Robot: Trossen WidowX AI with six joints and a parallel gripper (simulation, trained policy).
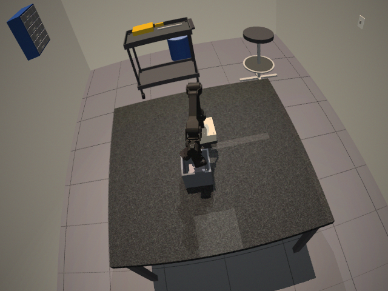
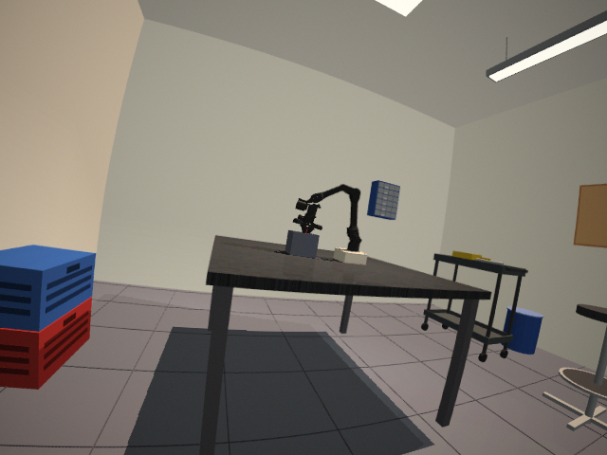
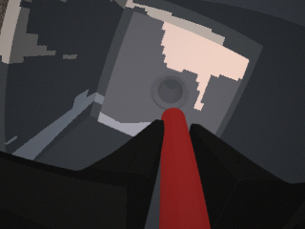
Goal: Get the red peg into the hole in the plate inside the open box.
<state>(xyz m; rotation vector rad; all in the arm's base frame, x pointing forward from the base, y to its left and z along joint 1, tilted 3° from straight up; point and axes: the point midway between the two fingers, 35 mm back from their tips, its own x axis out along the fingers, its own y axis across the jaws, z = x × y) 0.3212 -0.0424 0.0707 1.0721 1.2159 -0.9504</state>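
Now: the red peg 2 cm above my gripper tip. Also, from my gripper tip: plate: 1 cm ahead, 1 cm to the right, 6 cm below.
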